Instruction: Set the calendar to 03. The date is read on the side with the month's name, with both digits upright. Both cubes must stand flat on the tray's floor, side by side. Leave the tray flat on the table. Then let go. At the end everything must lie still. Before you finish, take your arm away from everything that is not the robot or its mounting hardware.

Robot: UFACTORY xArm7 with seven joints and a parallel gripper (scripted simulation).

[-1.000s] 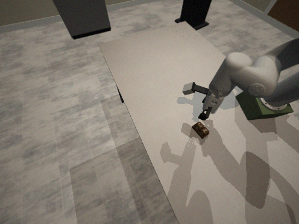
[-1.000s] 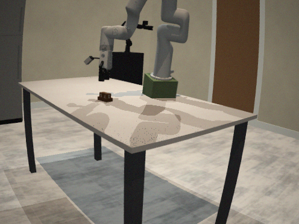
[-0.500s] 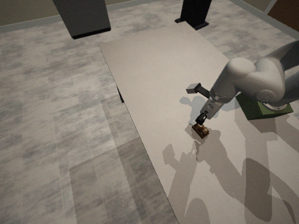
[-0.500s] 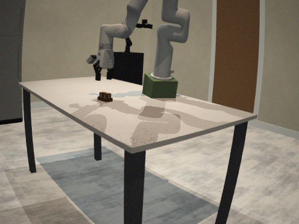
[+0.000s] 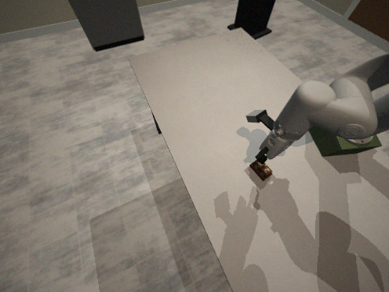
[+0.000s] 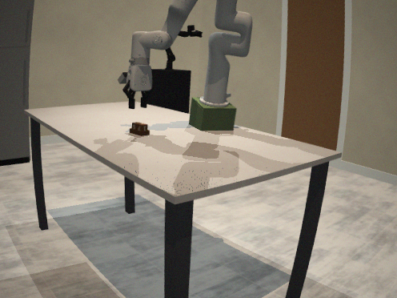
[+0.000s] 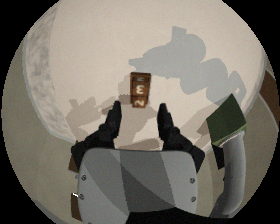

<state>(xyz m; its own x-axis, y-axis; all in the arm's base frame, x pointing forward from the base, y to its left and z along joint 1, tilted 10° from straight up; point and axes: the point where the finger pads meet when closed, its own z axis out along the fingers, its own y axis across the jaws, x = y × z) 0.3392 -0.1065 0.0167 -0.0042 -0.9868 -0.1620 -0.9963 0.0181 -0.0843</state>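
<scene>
Now: the brown calendar tray 110 mm below my hand and 20 mm to the left of it.
</scene>
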